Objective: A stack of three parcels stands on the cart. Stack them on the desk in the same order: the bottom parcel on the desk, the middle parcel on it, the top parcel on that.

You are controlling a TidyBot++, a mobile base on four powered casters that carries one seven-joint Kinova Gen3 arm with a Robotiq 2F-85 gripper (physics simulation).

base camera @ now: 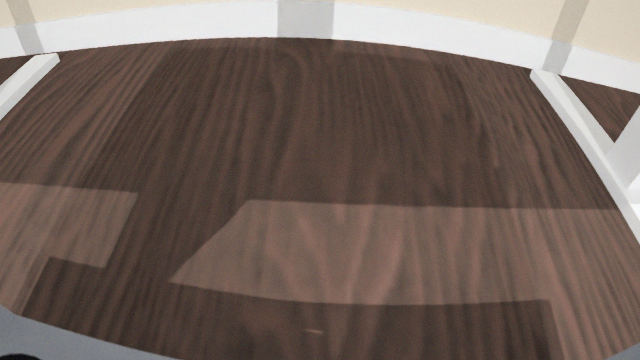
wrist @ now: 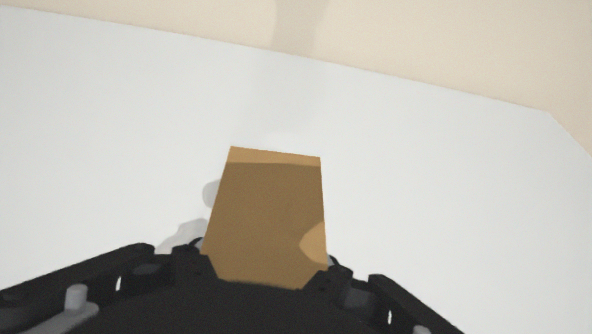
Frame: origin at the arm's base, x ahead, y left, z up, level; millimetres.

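Where they show: gripper, fingertip midpoint: (wrist: 265, 253).
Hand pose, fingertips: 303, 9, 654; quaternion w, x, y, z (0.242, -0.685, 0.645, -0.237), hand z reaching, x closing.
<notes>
After its pixels a point has its place, as x, y, z.
A tan-brown parcel (wrist: 270, 210) @[310, 11, 698] is between the fingers of my gripper (wrist: 265, 253) @[303, 9, 654] in the wrist view. The gripper is shut on it, one finger on each side, and the parcel's far end points toward the wall. The white desk top (wrist: 440, 185) @[498, -233, 554] lies below and around it. I cannot tell whether the parcel touches anything underneath, as it hides what is directly below. The other two parcels and the cart do not show in either view. The gripper does not show in the base camera view.
The beige wall (wrist: 450, 45) @[880, -317, 641] (base camera: 425, 10) @[876, -201, -304] rises behind the desk's far edge. In the base camera view, white foot rails (base camera: 30, 77) (base camera: 575, 110) stand at left and right on the dark wood floor (base camera: 320, 150) @[480, 4, -397], with a white baseboard (base camera: 175, 22) @[843, 361, -349] at the back.
</notes>
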